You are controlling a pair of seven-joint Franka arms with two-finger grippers.
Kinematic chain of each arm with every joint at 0, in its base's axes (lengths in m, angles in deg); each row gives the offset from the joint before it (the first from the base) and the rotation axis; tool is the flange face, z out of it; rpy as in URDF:
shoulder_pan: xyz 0 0 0.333 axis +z
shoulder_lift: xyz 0 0 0 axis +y
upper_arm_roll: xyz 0 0 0.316 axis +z
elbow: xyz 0.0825 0 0 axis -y
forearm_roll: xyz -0.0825 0 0.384 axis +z
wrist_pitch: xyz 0 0 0 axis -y
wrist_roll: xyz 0.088 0 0 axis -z
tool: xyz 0 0 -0.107 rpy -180 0 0
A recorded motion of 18 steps. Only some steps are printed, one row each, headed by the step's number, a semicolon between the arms.
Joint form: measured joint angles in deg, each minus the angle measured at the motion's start. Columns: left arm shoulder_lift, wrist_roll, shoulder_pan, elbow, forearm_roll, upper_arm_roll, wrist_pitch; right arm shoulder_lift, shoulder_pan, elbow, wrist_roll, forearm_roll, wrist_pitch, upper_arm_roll.
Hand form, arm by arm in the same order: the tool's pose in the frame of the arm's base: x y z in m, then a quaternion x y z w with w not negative. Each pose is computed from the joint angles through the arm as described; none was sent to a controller.
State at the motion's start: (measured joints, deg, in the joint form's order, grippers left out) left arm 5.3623 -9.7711 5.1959 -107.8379 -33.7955 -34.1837 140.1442; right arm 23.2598 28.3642 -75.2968 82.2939 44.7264 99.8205 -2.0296
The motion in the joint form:
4: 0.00 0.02 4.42 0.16 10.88 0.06 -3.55; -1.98 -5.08 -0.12 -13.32 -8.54 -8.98 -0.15
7: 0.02 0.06 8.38 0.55 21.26 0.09 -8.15; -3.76 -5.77 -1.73 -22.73 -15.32 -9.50 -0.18
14: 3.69 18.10 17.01 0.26 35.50 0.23 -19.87; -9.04 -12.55 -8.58 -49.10 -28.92 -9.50 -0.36
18: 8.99 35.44 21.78 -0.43 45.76 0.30 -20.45; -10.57 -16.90 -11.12 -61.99 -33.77 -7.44 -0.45
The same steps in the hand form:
4: 0.5654 -0.2501 0.5132 0.96038 -0.00489 0.14020 0.24081; 0.5929 0.3006 0.5388 -0.86174 0.40380 0.24900 0.17985
7: 0.5770 -0.2096 0.5065 0.97733 -0.02894 0.13642 0.15932; 0.5910 0.2798 0.5389 -0.90664 0.33794 0.19891 0.15567
14: 0.5936 -0.1080 0.4481 0.98286 -0.17604 0.04449 0.03198; 0.5982 0.1755 0.5325 -0.97256 0.17941 0.11386 0.09470
18: 0.6057 -0.0455 0.3938 -0.94605 0.32332 0.00488 0.02065; 0.6062 0.1183 0.5291 -0.98841 0.10730 0.07922 0.07257

